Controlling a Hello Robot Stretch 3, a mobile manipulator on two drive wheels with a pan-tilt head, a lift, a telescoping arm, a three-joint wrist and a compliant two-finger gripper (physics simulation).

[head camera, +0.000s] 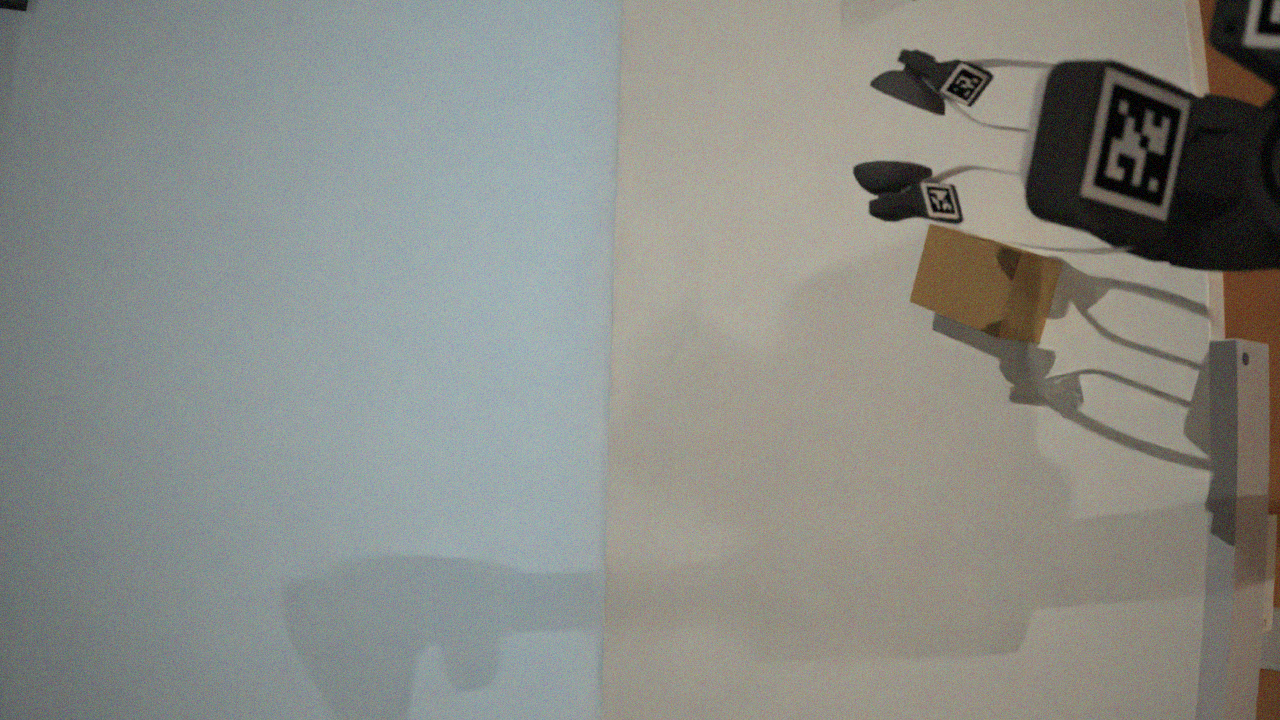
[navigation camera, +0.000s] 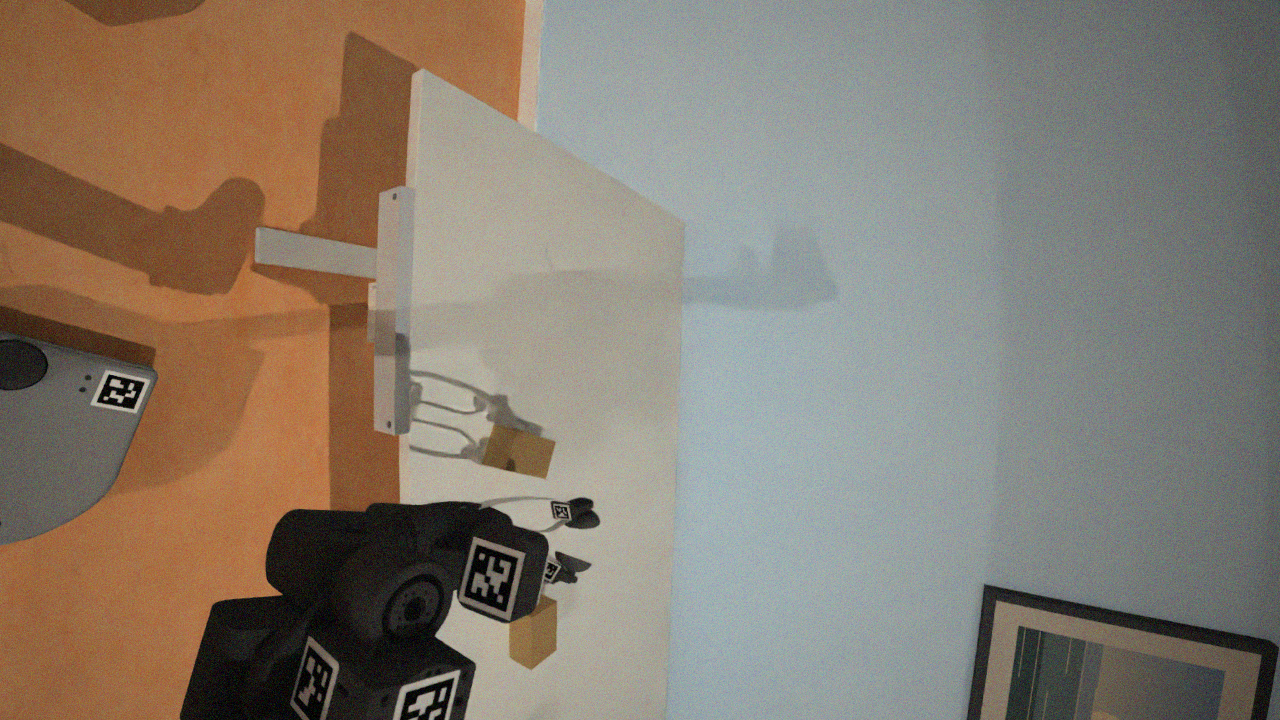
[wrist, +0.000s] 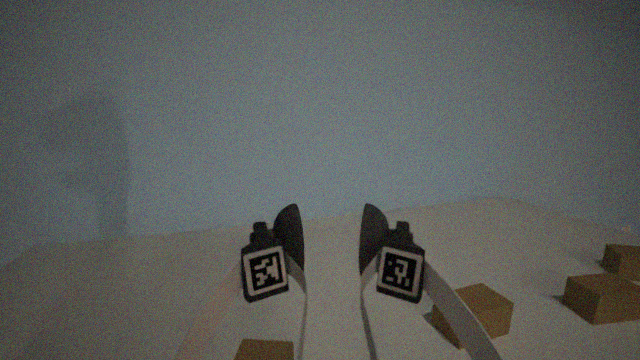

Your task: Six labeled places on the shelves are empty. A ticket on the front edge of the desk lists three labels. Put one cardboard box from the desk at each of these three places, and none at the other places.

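Seen in the pictures: gripper, between the fingertips: (head camera: pixel 875 131) (navigation camera: pixel 587 539); robot's base, origin of its link: (navigation camera: pixel 12 362).
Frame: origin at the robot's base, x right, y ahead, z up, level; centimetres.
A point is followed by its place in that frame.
My gripper (head camera: pixel 899 134) {x 42.0, y -2.0, z 95.7 cm} (navigation camera: pixel 577 540) {x 42.0, y -2.0, z 95.7 cm} (wrist: pixel 330 228) {x 42.0, y -2.0, z 95.7 cm} is open and empty, its two fingers apart above the pale desk (head camera: pixel 760 89) {x 86.3, y -7.2, z 72.0 cm} (navigation camera: pixel 537 179) {x 40.4, y 48.3, z 72.0 cm} (wrist: pixel 100 285). A cardboard box (head camera: pixel 984 282) {x 48.2, y 5.2, z 77.0 cm} (navigation camera: pixel 519 450) {x 47.5, y 5.7, z 77.0 cm} (wrist: pixel 265 350) lies on the desk to one side of the fingers, at the bottom edge of the wrist view. Another box (navigation camera: pixel 533 632) {x 60.0, y -21.8, z 77.0 cm} (wrist: pixel 482 307) lies on the other side, partly behind a finger strip in the wrist view. Two more boxes (wrist: pixel 600 297) (wrist: pixel 622 260) show at the right of the wrist view. The shelves and a readable ticket do not show.
A light grey bar (head camera: pixel 1239 429) {x 29.3, y 9.4, z 71.7 cm} (navigation camera: pixel 393 308) {x 26.1, y 18.9, z 71.4 cm} runs along the desk's front edge. The blue wall (head camera: pixel 313 268) {x 112.7, y 20.6, z 108.3 cm} (navigation camera: pixel 850 402) {x 109.3, y 31.2, z 114.6 cm} (wrist: pixel 320 100) stands behind the desk. A framed picture (navigation camera: pixel 981 662) {x 123.2, y -19.5, z 144.7 cm} hangs on it. My base (navigation camera: pixel 71 447) {x 10.0, y -10.2, z 16.0 cm} is over the orange floor (navigation camera: pixel 205 429) {x 30.3, y -5.3, z 0.0 cm}.
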